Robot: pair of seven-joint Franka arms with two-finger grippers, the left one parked.
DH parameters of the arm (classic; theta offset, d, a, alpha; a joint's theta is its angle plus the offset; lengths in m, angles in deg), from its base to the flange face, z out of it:
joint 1: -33.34 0.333 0 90
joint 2: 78.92 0 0 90
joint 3: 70.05 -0.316 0.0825 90
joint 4: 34.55 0 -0.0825 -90
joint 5: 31.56 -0.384 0 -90
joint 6: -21.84 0 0.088 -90
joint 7: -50.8 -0.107 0 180
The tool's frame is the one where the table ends.
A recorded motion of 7 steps. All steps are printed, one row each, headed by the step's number.
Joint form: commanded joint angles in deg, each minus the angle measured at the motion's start. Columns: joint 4, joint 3, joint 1, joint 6, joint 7, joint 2, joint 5.
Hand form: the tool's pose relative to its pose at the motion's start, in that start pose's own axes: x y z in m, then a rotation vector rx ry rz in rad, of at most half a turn. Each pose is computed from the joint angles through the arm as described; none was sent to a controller.
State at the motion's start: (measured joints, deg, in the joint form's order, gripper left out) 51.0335 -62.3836 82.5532 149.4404 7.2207 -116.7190 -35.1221
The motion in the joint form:
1: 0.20 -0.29 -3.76 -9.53 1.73 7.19 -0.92
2: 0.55 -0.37 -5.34 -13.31 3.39 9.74 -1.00
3: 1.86 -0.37 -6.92 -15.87 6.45 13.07 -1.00
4: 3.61 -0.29 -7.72 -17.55 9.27 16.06 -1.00
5: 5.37 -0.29 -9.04 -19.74 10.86 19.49 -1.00
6: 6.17 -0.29 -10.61 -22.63 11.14 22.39 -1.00
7: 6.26 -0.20 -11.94 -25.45 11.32 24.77 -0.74
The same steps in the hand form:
1: 0.0227 0.0403 -0.0713 -0.0093 -0.0550 0.0428
2: 0.0290 0.0599 -0.0936 -0.0213 -0.0813 0.0408
3: 0.0337 0.0823 -0.1191 -0.0199 -0.0938 0.0158
4: 0.0319 0.0985 -0.1379 -0.0177 -0.1041 -0.0171
5: 0.0310 0.1200 -0.1602 -0.0155 -0.1162 -0.0212
6: 0.0319 0.1422 -0.1825 -0.0174 -0.1315 0.0002
7: 0.0329 0.1616 -0.2044 -0.0214 -0.1398 0.0187

